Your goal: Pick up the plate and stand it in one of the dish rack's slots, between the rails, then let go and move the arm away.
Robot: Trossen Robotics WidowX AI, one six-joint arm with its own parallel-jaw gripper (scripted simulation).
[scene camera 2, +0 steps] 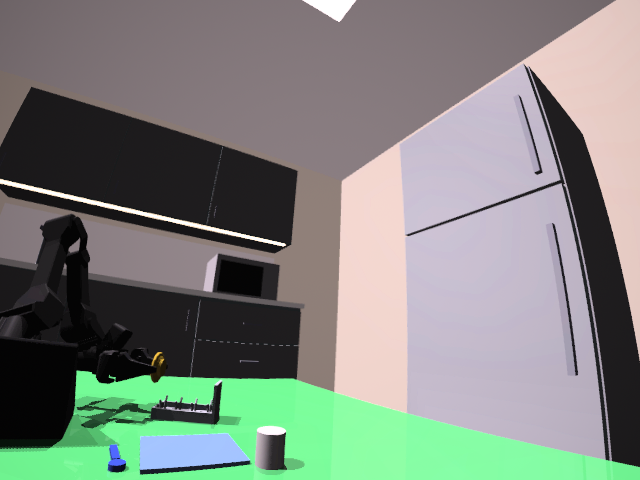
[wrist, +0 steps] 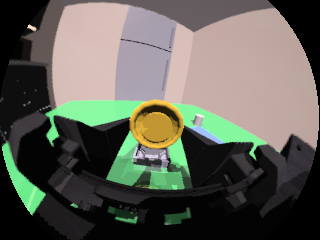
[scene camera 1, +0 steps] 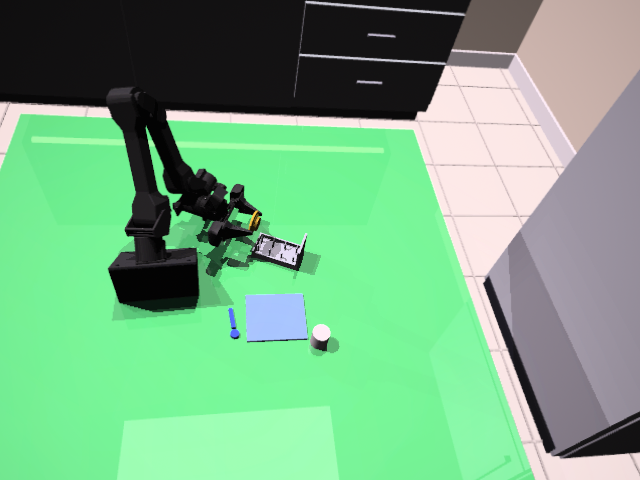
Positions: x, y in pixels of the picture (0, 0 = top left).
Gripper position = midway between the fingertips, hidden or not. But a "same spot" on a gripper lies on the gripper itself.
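Scene:
I can see my gripper in scene camera 2 (162, 368), and it is visible in the wrist view and in scene camera 1 too. On my gripper, (scene camera 1: 228, 230) and (wrist: 203, 169) are the same spot. There is also a grey dish rack, which I see in scene camera 2 (165, 410), in scene camera 1 and in the wrist view. For the rack, (wrist: 150, 157) and (scene camera 1: 261, 245) are one and the same spot.

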